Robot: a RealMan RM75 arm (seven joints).
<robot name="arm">
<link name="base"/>
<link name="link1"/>
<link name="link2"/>
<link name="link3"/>
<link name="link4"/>
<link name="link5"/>
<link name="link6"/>
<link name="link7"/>
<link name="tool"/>
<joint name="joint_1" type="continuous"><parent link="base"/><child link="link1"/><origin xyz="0.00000 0.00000 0.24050"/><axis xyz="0 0 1"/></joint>
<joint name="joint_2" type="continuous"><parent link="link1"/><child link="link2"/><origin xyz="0.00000 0.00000 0.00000"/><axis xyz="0 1 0"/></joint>
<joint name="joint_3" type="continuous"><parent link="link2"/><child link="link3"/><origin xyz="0.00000 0.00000 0.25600"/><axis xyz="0 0 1"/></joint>
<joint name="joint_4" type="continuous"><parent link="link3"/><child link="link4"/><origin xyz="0.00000 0.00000 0.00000"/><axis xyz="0 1 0"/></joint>
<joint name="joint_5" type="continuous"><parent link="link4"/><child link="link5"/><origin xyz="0.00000 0.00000 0.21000"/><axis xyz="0 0 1"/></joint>
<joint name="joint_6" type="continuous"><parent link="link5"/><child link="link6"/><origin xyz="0.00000 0.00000 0.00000"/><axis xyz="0 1 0"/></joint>
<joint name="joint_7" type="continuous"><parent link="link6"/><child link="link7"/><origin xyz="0.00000 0.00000 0.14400"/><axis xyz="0 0 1"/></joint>
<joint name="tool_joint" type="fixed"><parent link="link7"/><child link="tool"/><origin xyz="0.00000 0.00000 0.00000"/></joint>
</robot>
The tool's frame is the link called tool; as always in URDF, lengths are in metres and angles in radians. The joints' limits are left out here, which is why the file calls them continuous.
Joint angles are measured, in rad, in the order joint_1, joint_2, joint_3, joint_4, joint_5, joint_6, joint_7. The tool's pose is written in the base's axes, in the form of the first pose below.
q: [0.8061, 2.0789, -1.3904, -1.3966, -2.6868, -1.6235, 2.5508]
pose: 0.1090 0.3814 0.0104 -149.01 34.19 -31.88
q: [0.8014, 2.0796, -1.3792, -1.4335, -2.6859, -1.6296, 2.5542]
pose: 0.1037 0.3812 0.0161 -148.42 33.43 -30.03
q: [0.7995, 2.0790, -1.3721, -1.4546, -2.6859, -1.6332, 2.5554]
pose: 0.1007 0.3813 0.0199 -148.00 32.92 -29.02
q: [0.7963, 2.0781, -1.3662, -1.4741, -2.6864, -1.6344, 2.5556]
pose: 0.0984 0.3814 0.0235 -147.52 32.38 -28.08
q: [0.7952, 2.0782, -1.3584, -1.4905, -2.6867, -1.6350, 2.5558]
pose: 0.0959 0.3818 0.0268 -147.10 31.96 -27.07
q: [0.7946, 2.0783, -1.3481, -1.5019, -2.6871, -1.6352, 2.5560]
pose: 0.0944 0.3824 0.0299 -146.66 31.92 -26.13
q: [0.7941, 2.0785, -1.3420, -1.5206, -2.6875, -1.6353, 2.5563]
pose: 0.0911 0.3826 0.0332 -146.21 31.23 -25.09
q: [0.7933, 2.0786, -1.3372, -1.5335, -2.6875, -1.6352, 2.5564]
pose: 0.0890 0.3827 0.0356 -145.88 30.81 -24.34
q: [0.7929, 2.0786, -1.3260, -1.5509, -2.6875, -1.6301, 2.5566]
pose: 0.0859 0.3839 0.0399 -145.16 30.30 -22.83
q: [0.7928, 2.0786, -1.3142, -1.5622, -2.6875, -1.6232, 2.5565]
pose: 0.0838 0.3853 0.0437 -144.46 30.07 -21.45
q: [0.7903, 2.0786, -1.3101, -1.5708, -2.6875, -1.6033, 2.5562]
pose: 0.0816 0.3875 0.0461 -143.63 29.39 -19.88
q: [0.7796, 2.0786, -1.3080, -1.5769, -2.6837, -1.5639, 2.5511]
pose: 0.0809 0.3908 0.0482 -142.51 28.46 -17.56
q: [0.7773, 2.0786, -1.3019, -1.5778, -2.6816, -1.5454, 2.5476]
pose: 0.0803 0.3930 0.0500 -141.90 28.12 -16.30
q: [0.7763, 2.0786, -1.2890, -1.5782, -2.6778, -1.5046, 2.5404]
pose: 0.0777 0.3981 0.0539 -140.53 27.18 -13.57
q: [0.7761, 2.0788, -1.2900, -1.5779, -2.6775, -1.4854, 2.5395]
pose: 0.0760 0.4000 0.0545 -140.01 26.57 -12.62
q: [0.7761, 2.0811, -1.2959, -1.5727, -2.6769, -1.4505, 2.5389]
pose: 0.0732 0.4031 0.0533 -139.34 25.61 -11.14
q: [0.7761, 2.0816, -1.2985, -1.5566, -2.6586, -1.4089, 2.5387]
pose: 0.0708 0.4066 0.0510 -139.20 25.32 -8.74
